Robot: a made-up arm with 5 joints. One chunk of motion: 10 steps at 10 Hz.
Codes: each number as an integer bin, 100 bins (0 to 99) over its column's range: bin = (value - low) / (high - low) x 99, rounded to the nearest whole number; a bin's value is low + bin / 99 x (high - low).
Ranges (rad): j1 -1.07..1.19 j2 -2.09..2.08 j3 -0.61..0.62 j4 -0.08..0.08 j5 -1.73..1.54
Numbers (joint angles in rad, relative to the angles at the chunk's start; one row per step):
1: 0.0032 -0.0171 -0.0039 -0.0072 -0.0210
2: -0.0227 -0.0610 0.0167 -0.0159 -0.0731
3: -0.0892 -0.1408 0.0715 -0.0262 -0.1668
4: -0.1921 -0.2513 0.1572 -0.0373 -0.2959
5: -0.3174 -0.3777 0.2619 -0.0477 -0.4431
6: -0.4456 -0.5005 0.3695 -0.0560 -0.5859
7: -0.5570 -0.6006 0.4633 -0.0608 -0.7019
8: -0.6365 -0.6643 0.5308 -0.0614 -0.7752
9: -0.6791 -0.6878 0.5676 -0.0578 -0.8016
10: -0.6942 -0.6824 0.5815 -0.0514 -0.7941
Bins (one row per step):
1: 47 49 49 45 52
2: 46 48 50 40 50
3: 43 46 55 33 47
4: 38 44 62 26 43
5: 33 41 70 20 39
6: 27 38 79 15 35
7: 22 35 86 12 31
8: 19 34 92 12 29
9: 17 33 95 14 28
10: 16 33 96 18 28

